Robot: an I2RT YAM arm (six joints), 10 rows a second.
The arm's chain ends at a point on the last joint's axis. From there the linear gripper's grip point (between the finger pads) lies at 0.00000 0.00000 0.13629 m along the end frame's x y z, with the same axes.
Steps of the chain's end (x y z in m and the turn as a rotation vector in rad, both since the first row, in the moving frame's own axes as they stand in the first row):
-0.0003 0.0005 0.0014 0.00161 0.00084 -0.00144
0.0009 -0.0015 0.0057 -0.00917 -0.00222 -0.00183
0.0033 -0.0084 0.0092 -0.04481 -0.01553 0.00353
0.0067 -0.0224 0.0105 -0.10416 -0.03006 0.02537
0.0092 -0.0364 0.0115 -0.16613 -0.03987 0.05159
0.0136 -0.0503 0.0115 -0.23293 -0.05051 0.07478
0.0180 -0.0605 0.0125 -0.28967 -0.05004 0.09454
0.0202 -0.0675 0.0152 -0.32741 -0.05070 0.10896
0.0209 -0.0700 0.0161 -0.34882 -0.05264 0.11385
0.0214 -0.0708 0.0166 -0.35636 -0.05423 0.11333
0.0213 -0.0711 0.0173 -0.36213 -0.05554 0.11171
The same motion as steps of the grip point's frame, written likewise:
-0.0002 0.0003 0.0014 0.00161 0.00084 -0.00144
0.0006 -0.0002 0.0057 -0.00917 -0.00222 -0.00183
0.0012 -0.0023 0.0090 -0.04481 -0.01553 0.00353
0.0024 -0.0083 0.0097 -0.10416 -0.03006 0.02537
0.0032 -0.0140 0.0095 -0.16613 -0.03987 0.05159
0.0056 -0.0191 0.0076 -0.23293 -0.05051 0.07478
0.0094 -0.0220 0.0067 -0.28967 -0.05004 0.09454
0.0110 -0.0241 0.0078 -0.32741 -0.05070 0.10896
0.0112 -0.0239 0.0077 -0.34882 -0.05264 0.11385
0.0115 -0.0238 0.0079 -0.35636 -0.05423 0.11333
0.0112 -0.0234 0.0083 -0.36213 -0.05554 0.11171

